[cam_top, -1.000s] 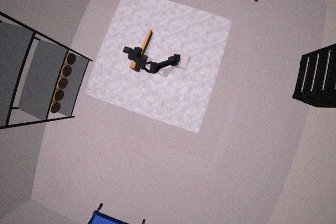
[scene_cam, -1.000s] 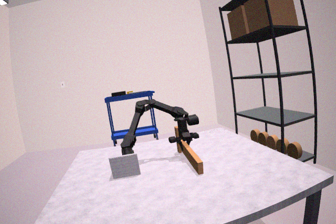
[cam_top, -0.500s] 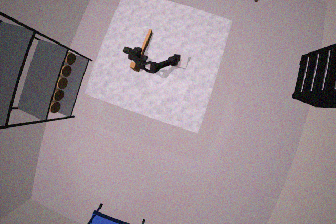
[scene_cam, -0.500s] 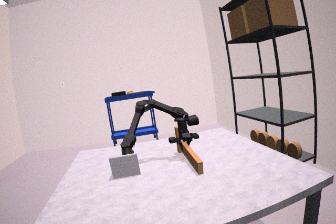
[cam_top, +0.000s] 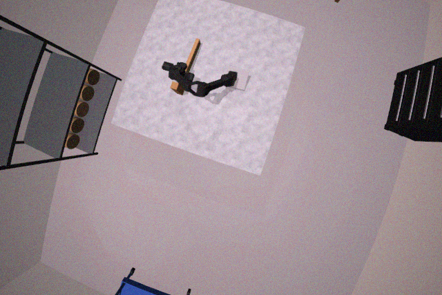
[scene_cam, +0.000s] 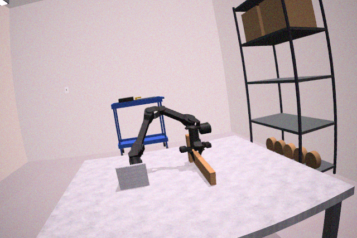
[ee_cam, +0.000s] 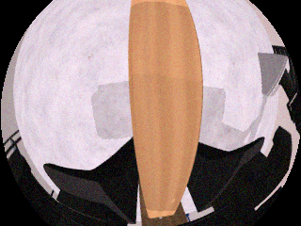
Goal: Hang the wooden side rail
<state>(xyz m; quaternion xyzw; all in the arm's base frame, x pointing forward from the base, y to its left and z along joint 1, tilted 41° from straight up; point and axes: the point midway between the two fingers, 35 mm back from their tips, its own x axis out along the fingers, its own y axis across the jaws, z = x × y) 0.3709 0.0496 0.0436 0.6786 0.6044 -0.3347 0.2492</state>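
Right now my gripper tip is 10 cm to the right of the headboard post, 5 cm below it and 1 cm short of it.
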